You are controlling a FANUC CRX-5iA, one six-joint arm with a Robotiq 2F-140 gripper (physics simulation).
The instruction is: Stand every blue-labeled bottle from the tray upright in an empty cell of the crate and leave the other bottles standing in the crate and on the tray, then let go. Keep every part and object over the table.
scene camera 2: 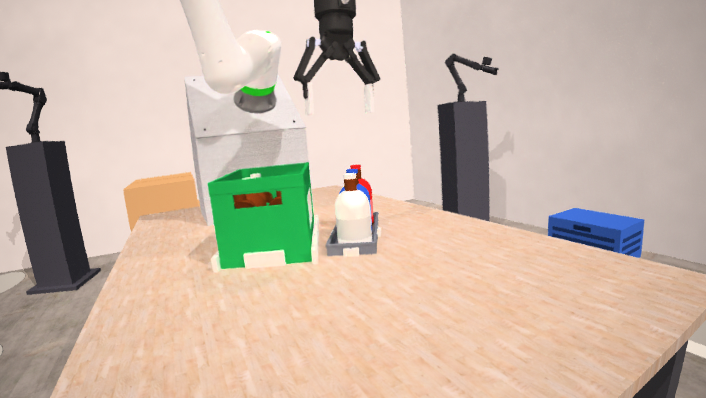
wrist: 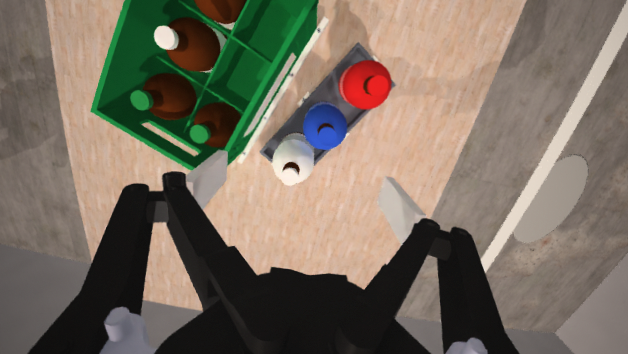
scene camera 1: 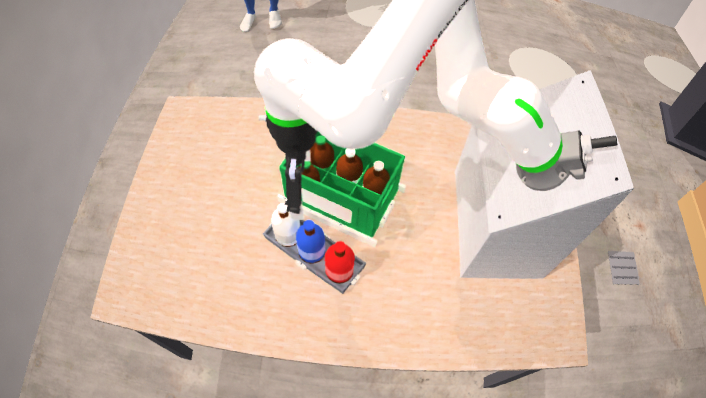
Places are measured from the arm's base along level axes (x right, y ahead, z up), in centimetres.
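Where they show: gripper, fingertip midpoint: (scene camera 2: 340, 113) (wrist: 306, 177) (scene camera 1: 301, 187); arm's base at its link origin: (scene camera 2: 255, 100) (scene camera 1: 545, 162).
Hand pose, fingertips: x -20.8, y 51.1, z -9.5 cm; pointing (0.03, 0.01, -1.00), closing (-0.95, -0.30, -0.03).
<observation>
Things, the pixels of their centre, and the offset from my fingertips. Level surfaces: height alone.
- blue bottle at the middle of its body: (wrist: 324, 126) (scene camera 1: 310, 238) dx -1.8, dy -1.9, dz -20.5 cm
- white bottle at the middle of its body: (wrist: 293, 161) (scene camera 2: 352, 210) (scene camera 1: 285, 221) dx +0.3, dy +6.1, dz -20.5 cm
- red bottle at the middle of its body: (wrist: 366, 85) (scene camera 1: 339, 259) (scene camera 2: 357, 195) dx -4.6, dy -10.9, dz -20.5 cm
- green crate at the middle of its body: (wrist: 263, 79) (scene camera 2: 301, 204) (scene camera 1: 335, 202) dx +10.4, dy -4.2, dz -20.0 cm
- wooden table at its surface level: dz -28.8 cm
A blue bottle (scene camera 1: 310, 242) (wrist: 324, 126) stands upright on the grey tray (scene camera 1: 280, 244) (scene camera 2: 351, 248) (wrist: 358, 49), between a white bottle (scene camera 1: 286, 229) (scene camera 2: 353, 215) (wrist: 293, 159) and a red bottle (scene camera 1: 339, 262) (wrist: 365, 84). The green crate (scene camera 1: 363, 218) (scene camera 2: 265, 230) (wrist: 111, 65) stands beside the tray. It holds brown bottles with green and white caps; two cells on its tray side show empty in the wrist view. My gripper (scene camera 2: 339, 102) (wrist: 306, 177) is open and empty, high above the white bottle's end of the tray. In the second scene view, the blue bottle is mostly hidden behind the white one.
Pale brackets sit around the feet of the crate and tray on the wooden table (scene camera 1: 200, 300) (scene camera 2: 350, 325). The arm's pedestal (scene camera 1: 540, 240) (scene camera 2: 245, 150) stands at one end of the table. A blue box (scene camera 2: 585, 232) and dark pillars (scene camera 2: 462, 160) stand beyond the table.
</observation>
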